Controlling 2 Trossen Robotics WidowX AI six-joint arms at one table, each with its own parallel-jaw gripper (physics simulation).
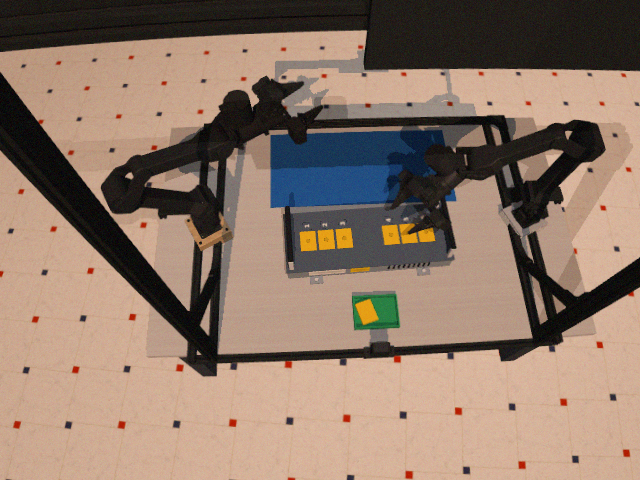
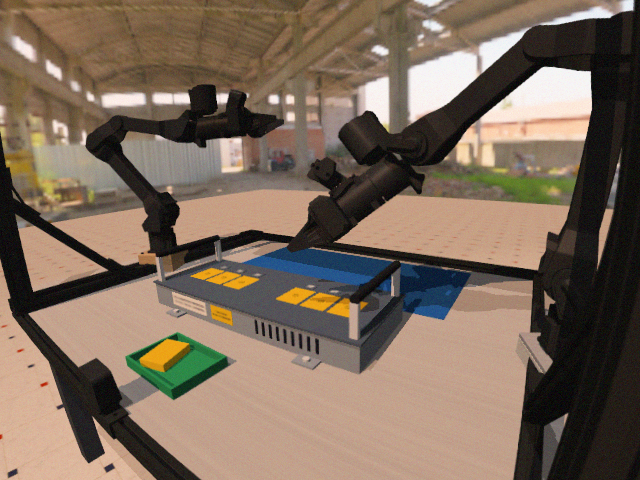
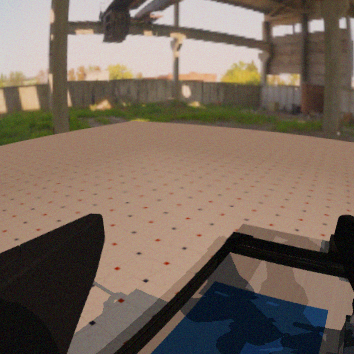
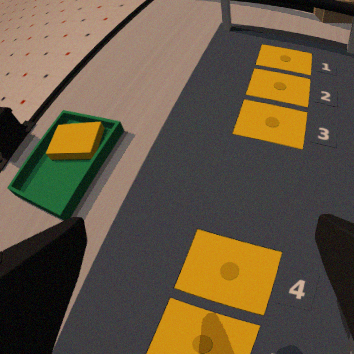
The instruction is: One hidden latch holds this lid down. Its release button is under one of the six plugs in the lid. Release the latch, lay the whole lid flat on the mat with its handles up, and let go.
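Where they show: left gripper, fingertip midpoint: [image 1: 313,94] [image 2: 280,119] [image 3: 225,229]; right gripper, fingertip midpoint: [image 1: 399,221] [image 2: 296,246] [image 4: 203,229]; left arm's base, origin of the base link: [image 1: 207,225] [image 2: 163,249]; right arm's base, origin of the base link: [image 1: 525,216].
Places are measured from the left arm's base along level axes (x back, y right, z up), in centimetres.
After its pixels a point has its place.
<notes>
The dark grey lid [image 1: 367,232] @[x -37.1, y 25.4, z 0.2 cm] [image 2: 268,290] @[x -37.0, y 27.4, z 0.2 cm] [image 4: 215,170] @[x -34.6, y 29.1, z 0.2 cm] sits on the grey box [image 2: 379,351] @[x -55.8, y 38.7, z -4.5 cm], its two black-barred handles up, at left [image 1: 289,237] @[x -16.6, y 18.3, z 6.4 cm] [image 2: 188,245] @[x -17.4, y 17.8, z 6.0 cm] and right [image 2: 375,281] @[x -55.1, y 38.2, z 6.2 cm]. Six yellow plugs sit in it, among them plug 1 [image 1: 308,241] @[x -21.7, y 19.3, z 0.2 cm] [image 4: 285,59] @[x -22.0, y 19.1, z 0.2 cm], plug 3 [image 2: 241,282] @[x -30.7, y 23.6, z 0.1 cm] [image 4: 271,122] @[x -30.7, y 23.6, z 0.2 cm] and plug 4 [image 1: 391,234] @[x -42.4, y 29.4, z 0.2 cm] [image 2: 295,296] @[x -42.2, y 29.7, z 0.1 cm] [image 4: 229,271] @[x -42.3, y 29.3, z 0.2 cm]. The blue mat [image 1: 310,180] @[x -33.8, y -0.1, z -4.5 cm] [image 2: 444,294] @[x -70.9, y 17.8, z -4.5 cm] [image 3: 300,320] @[x -65.8, y 21.7, z -4.5 cm] lies behind the box. My right gripper [image 1: 401,219] @[x -42.9, y 30.3, z 9.2 cm] [image 4: 203,229] @[x -42.9, y 30.3, z 9.2 cm] is open and empty above the lid's right half. My left gripper [image 1: 311,96] @[x -35.0, y 0.0, z 32.5 cm] [image 3: 225,229] @[x -35.0, y 0.0, z 32.5 cm] is open and empty, high beyond the mat's back edge.
A green tray [image 1: 387,310] @[x -30.3, y 46.0, z -4.2 cm] [image 2: 201,366] @[x -31.2, y 44.8, z -4.2 cm] [image 4: 62,182] @[x -30.1, y 44.6, z -4.2 cm] stands in front of the box, holding a yellow block [image 1: 366,312] @[x -24.9, y 43.7, z -3.1 cm] [image 2: 165,354] @[x -25.6, y 44.4, z -3.0 cm] [image 4: 76,140] @[x -25.7, y 42.9, z -3.0 cm]. Black frame rails [image 1: 289,357] @[x -1.9, y 42.6, z -5.1 cm] [image 2: 413,258] @[x -68.4, y -4.6, z -3.7 cm] edge the table. Small metal tabs [image 1: 316,280] @[x -18.4, y 28.8, z -4.0 cm] [image 2: 306,360] @[x -45.6, y 42.3, z -4.0 cm] stick out along the box's front.
</notes>
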